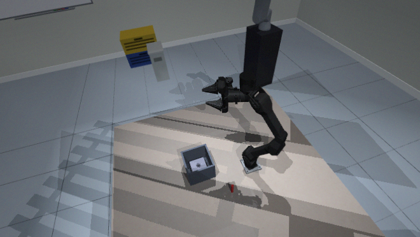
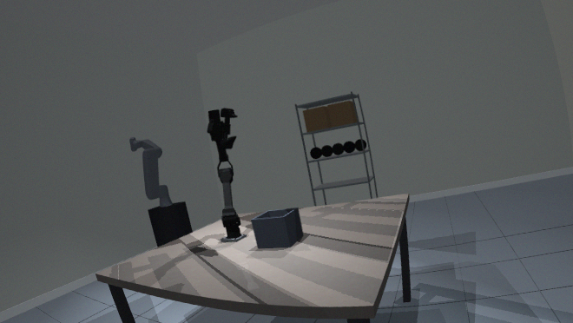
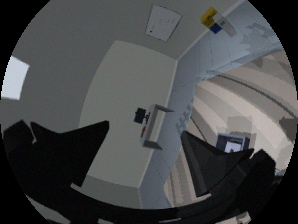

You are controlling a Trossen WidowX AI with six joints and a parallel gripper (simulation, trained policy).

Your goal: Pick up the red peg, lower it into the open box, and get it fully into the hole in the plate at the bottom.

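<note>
The red peg is 51 cm below my gripper tip, 24 cm to the left of it and 2 cm behind it.
</note>
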